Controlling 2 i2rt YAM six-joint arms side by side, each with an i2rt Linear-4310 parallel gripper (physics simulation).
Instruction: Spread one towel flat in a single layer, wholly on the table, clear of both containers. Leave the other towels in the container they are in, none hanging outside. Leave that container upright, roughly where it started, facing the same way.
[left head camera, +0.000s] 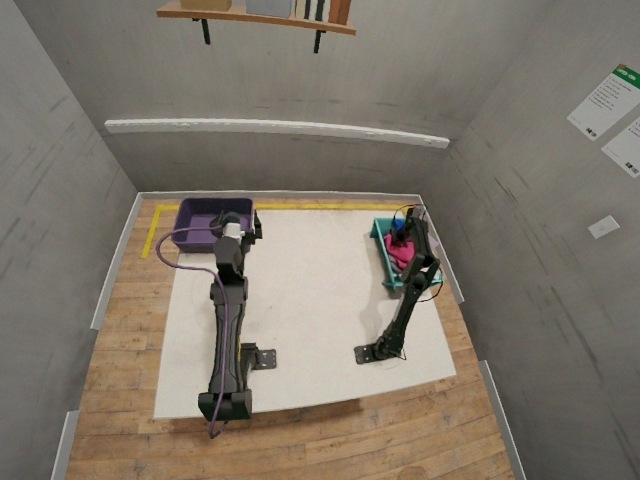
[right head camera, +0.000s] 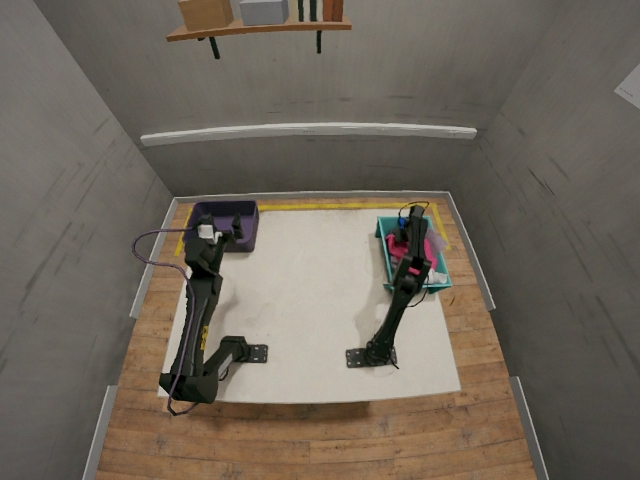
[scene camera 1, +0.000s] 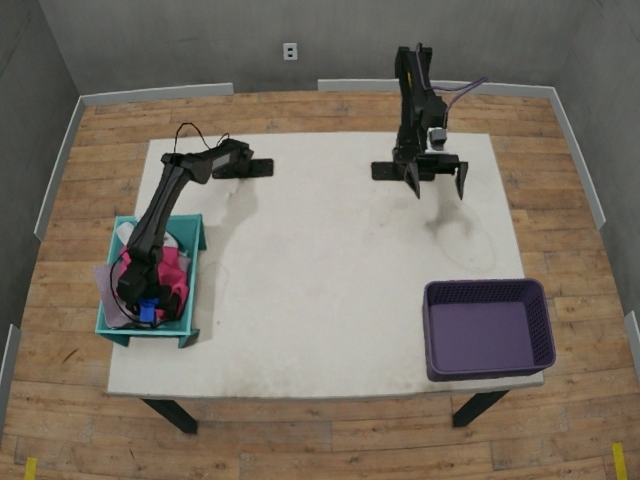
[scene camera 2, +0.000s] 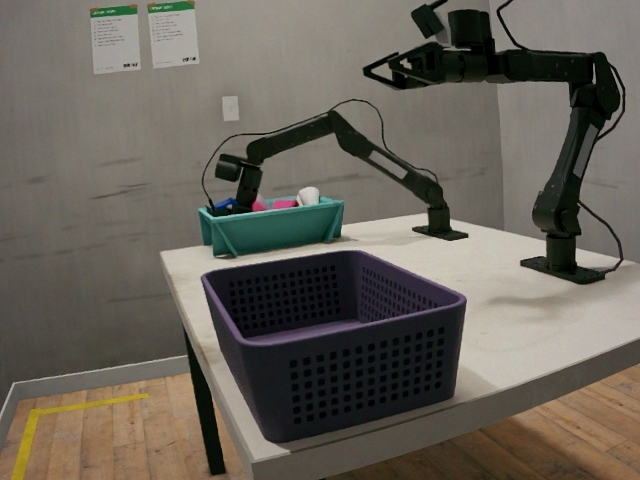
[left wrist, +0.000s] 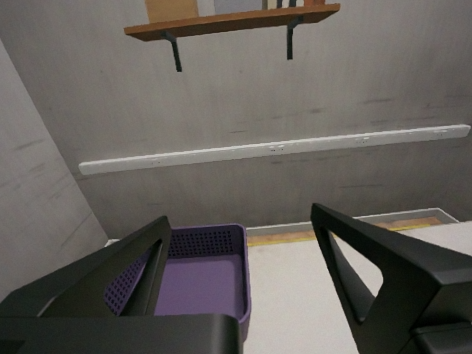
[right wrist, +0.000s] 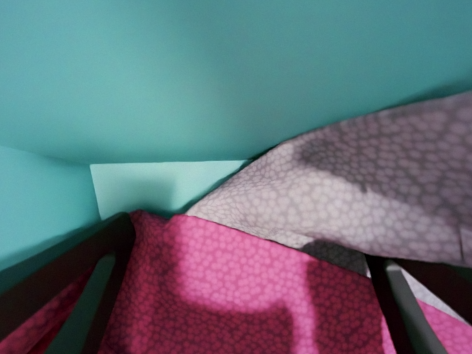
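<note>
The teal container (scene camera 1: 193, 289) (scene camera 2: 279, 229) stands upright and holds a crumpled pink towel (scene camera 1: 173, 273) (right wrist: 240, 280), a mauve towel (scene camera 1: 107, 297) (right wrist: 310, 195) and a white towel (scene camera 1: 124, 233) (scene camera 2: 308, 196). The mauve towel reaches over the outer long rim. My right gripper (right wrist: 247, 226) is open, down inside the container, with its fingertips at the pink towel on both sides; the arm hides part of the towels. My left gripper (scene camera 1: 439, 198) (left wrist: 239, 217) is open and empty, high above the table. The purple basket (scene camera 1: 485, 294) (scene camera 2: 361, 372) stands upright and empty.
The white table (scene camera 1: 310, 258) lies between the containers, with both arm bases on it. The purple basket stands near a table corner, at the lower right in scene camera 1. A wall shelf (left head camera: 258, 15) and a white wall rail (left head camera: 279, 125) are beyond the table.
</note>
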